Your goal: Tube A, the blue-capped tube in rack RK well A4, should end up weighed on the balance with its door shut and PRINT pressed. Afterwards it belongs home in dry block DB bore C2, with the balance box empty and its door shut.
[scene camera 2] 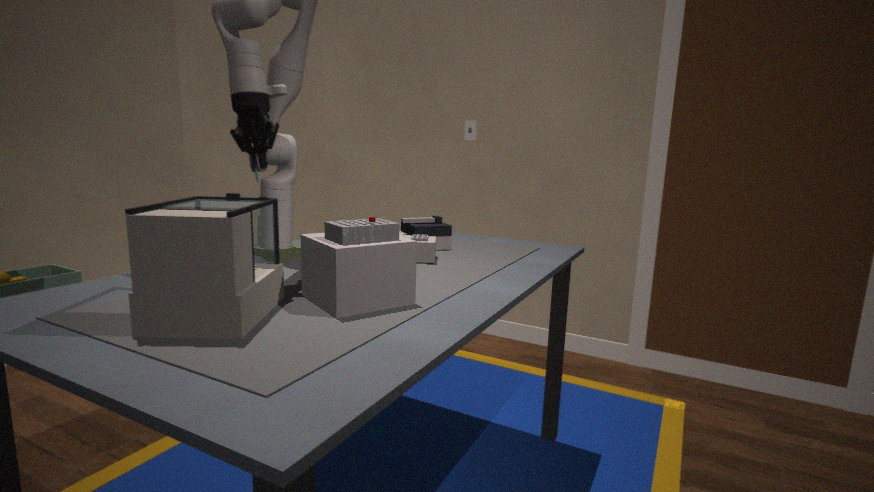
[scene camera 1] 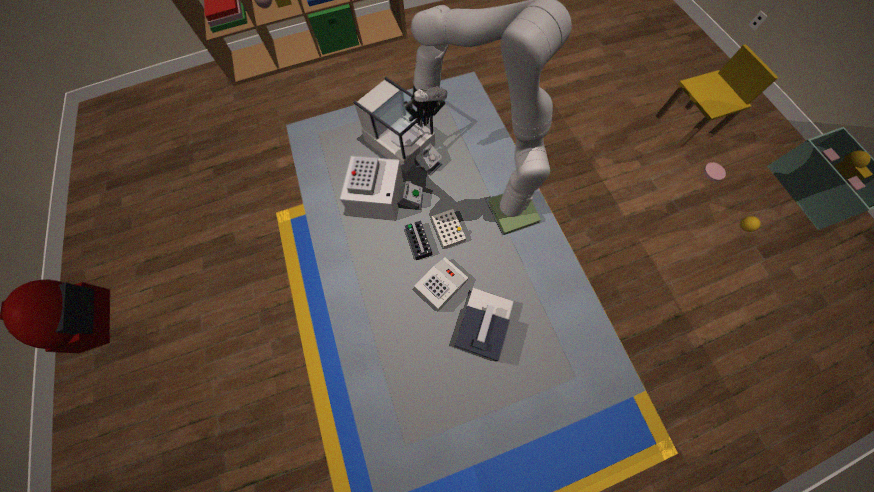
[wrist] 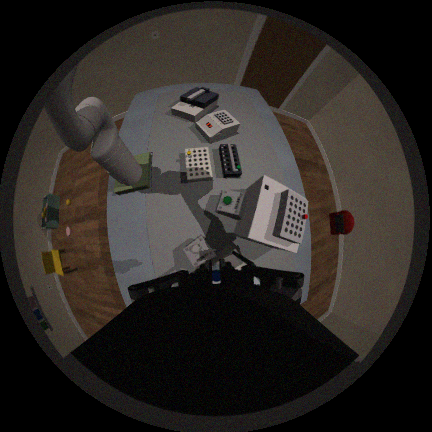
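Where they show: gripper, fingertip midpoint: (scene camera 2: pixel 259 171) (scene camera 1: pixel 422 124) (wrist: pixel 215 265); arm's base at its link origin: (scene camera 1: pixel 511 205) (wrist: pixel 131 174).
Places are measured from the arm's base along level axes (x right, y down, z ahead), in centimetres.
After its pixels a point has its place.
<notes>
My gripper (scene camera 1: pixel 426 121) @[x 26.0, y -23.8, z 26.4 cm] (scene camera 2: pixel 258 163) @[x 26.0, y -23.8, z 26.4 cm] (wrist: pixel 215 265) @[x 26.0, y -23.8, z 26.4 cm] is shut on the blue-capped tube (scene camera 2: pixel 258 176) @[x 26.8, y -22.8, z 27.0 cm] (wrist: pixel 216 277) @[x 26.8, y -26.0, z 26.2 cm], which points down. It hangs above the level of the balance's top rim, near its open-looking right side in scene camera 1. The balance (scene camera 1: pixel 381 97) @[x 48.1, y -17.7, z 36.6 cm] (scene camera 2: pixel 183 268) @[x 52.5, y -9.2, z 40.0 cm] is white with a black-edged glass box; whether its door is shut I cannot tell. The cream rack (scene camera 1: pixel 448 228) @[x -2.5, y -0.3, z 25.6 cm] (wrist: pixel 198 163) @[x -1.1, y -0.3, z 25.7 cm] holds a yellow-capped tube. A grey block with a red-capped tube (scene camera 1: pixel 354 172) @[x 20.1, y -15.6, z 52.4 cm] (scene camera 2: pixel 371 219) @[x 20.7, y -15.3, z 53.0 cm] (wrist: pixel 305 216) @[x 20.3, y -15.7, z 52.6 cm] sits on a white unit (scene camera 1: pixel 386 177) @[x 18.2, y -10.8, z 42.4 cm] (scene camera 2: pixel 373 281) @[x 23.7, y -3.6, z 56.0 cm] (wrist: pixel 265 220) @[x 20.3, y -10.8, z 41.9 cm]. Well labels are not readable.
A small grey box (scene camera 1: pixel 429 157) @[x 26.7, y -4.3, z 24.6 cm] (wrist: pixel 199 250) @[x 27.3, y -4.4, z 24.5 cm] stands beside the balance, and a green-button box (scene camera 1: pixel 412 194) @[x 12.6, y -4.3, z 34.6 cm] (wrist: pixel 229 201) @[x 13.8, y -4.6, z 34.1 cm] beside the white unit. Farther along are a black strip rack (scene camera 1: pixel 418 240) @[x -4.6, y -2.1, z 37.4 cm] (wrist: pixel 230 160) @[x -1.6, y -1.8, z 36.8 cm], a keypad device (scene camera 1: pixel 440 283) @[x -22.1, y -3.1, z 34.3 cm] (wrist: pixel 218 125) @[x -17.7, y -3.3, z 33.7 cm] and a dark-lidded device (scene camera 1: pixel 483 326) @[x -39.7, y -7.1, z 25.7 cm] (scene camera 2: pixel 426 229) @[x -35.2, y -4.3, z 30.5 cm].
</notes>
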